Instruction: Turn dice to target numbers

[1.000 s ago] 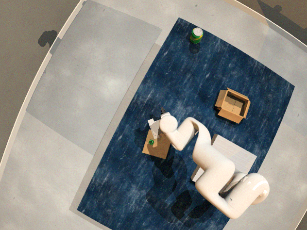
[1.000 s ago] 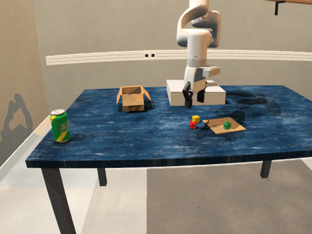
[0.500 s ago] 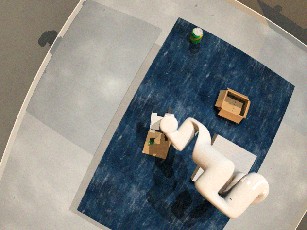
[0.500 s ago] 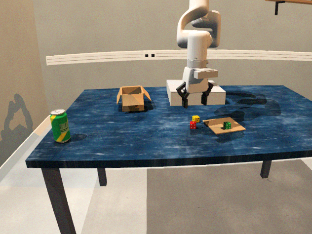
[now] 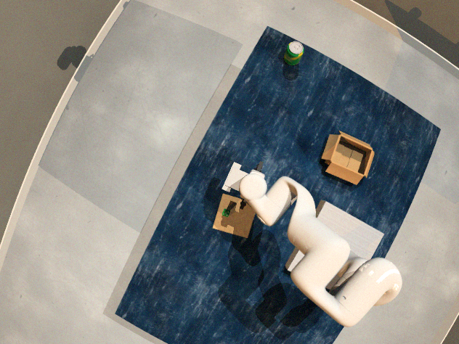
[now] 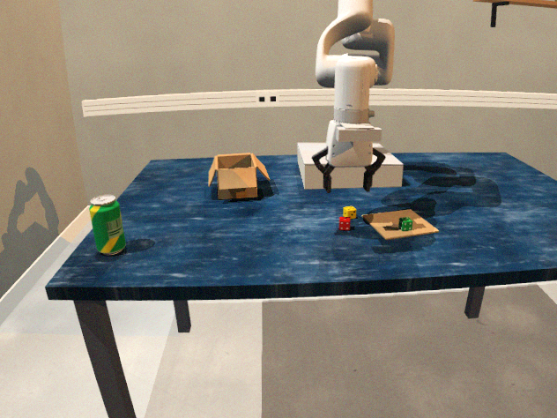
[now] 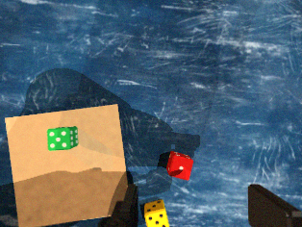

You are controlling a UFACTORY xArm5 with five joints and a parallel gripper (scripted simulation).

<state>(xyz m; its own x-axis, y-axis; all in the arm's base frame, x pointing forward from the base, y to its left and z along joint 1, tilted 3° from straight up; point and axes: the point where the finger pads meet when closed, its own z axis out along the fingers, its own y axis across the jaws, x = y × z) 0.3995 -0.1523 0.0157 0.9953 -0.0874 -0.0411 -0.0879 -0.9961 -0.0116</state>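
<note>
Now: the red die 1 cm to the right of my hand and 9 cm below it. The rest, counted from my hand: mat (1 cm ahead, 13 cm to the left, 10 cm below); yellow die (5 cm behind, 3 cm to the left, 9 cm below); green die (5 cm ahead, 13 cm to the left, 9 cm below).
</note>
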